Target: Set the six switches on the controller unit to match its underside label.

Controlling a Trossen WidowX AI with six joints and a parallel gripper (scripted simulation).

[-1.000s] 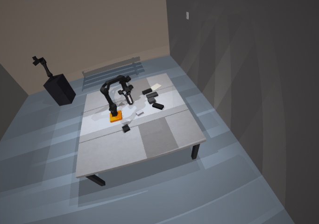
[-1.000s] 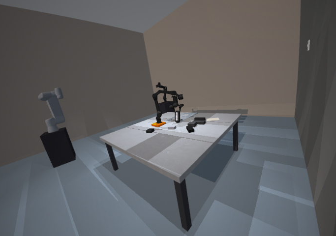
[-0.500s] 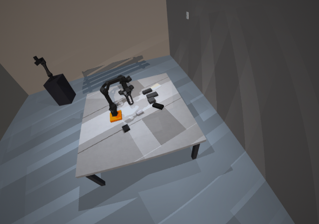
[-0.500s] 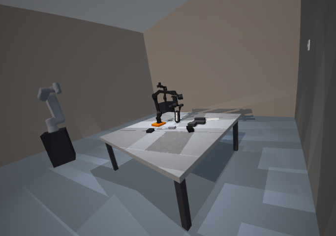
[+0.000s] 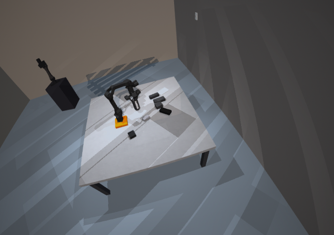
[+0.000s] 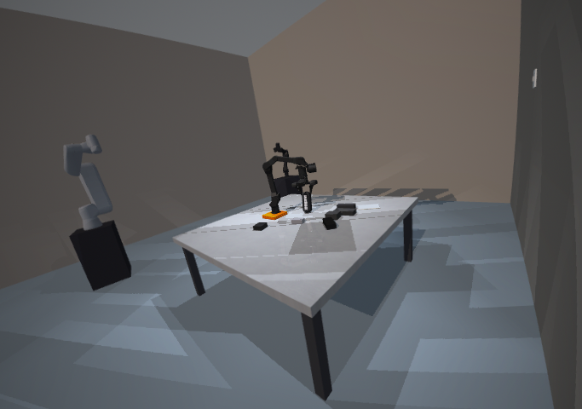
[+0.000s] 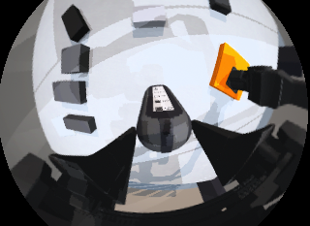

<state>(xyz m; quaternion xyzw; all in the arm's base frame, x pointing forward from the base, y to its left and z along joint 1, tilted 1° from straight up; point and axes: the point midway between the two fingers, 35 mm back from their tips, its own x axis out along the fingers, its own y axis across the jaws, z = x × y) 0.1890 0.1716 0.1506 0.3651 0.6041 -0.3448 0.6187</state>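
The light grey block lies 110 mm ahead of my gripper tip, 200 mm to the right of it and 120 mm below it. The rest, counted from my gripper tip: dark block (40 mm behind, 400 mm to the right, 120 mm below); then cream card (340 mm ahead, 270 mm to the left, 130 mm below).
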